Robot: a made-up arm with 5 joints.
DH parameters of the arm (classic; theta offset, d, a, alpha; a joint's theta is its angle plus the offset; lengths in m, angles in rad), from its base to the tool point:
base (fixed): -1.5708 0.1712 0 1.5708
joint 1: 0 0.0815 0.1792 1.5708
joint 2: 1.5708 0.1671 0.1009 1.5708
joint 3: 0 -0.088 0.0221 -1.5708
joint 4: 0 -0.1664 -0.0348 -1.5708
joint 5: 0 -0.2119 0.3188 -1.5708
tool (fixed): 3.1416 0.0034 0 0
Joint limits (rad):
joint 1: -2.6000..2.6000
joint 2: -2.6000..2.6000
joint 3: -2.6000..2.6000
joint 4: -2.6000..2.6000
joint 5: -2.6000..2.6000
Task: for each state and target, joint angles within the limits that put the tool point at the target. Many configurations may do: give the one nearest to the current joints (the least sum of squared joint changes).
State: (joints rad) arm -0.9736 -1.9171 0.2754 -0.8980 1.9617
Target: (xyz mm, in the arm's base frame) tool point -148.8 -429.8 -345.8
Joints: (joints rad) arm -1.2350 -1.8309 1.1252 -1.2825 1.9628
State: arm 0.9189 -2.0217 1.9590 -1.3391 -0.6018
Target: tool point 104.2 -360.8 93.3
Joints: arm 1.0055 -2.0353 1.9858 -0.3137 -0.5099
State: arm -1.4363 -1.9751 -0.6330 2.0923 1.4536
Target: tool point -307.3 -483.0 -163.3
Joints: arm -1.1156 -1.6435 0.1002 2.1623 1.2840
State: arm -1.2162 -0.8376 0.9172 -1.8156 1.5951
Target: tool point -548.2 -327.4 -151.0
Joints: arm -1.1612 -0.9192 1.1536 -1.8930 1.6707
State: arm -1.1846 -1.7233 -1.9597 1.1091 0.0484
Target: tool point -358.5 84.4 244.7
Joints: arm -1.2013 -1.6206 -2.1776 1.1969 0.2773
